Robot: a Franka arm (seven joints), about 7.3 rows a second.
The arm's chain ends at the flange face. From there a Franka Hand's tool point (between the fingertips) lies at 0.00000 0.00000 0.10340 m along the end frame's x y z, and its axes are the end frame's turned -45 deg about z.
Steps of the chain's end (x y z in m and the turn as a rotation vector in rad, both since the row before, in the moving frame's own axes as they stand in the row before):
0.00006, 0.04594, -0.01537, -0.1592, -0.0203, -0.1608
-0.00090, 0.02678, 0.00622, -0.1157, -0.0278, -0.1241
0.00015, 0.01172, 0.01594, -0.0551, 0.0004, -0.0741
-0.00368, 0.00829, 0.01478, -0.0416, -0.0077, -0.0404
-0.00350, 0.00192, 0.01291, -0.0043, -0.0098, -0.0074
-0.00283, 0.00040, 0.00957, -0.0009, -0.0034, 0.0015
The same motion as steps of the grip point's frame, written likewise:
-0.04464, 0.04365, -0.01670, -0.0982, -0.1269, -0.1608
-0.02962, 0.02534, 0.00549, -0.0622, -0.1015, -0.1241
-0.01202, 0.01259, 0.01578, -0.0392, -0.0387, -0.0741
-0.01202, 0.00581, 0.01469, -0.0240, -0.0349, -0.0404
-0.00486, -0.00152, 0.01290, 0.0039, -0.0100, -0.0074
-0.00260, -0.00190, 0.00957, 0.0018, -0.0030, 0.0015

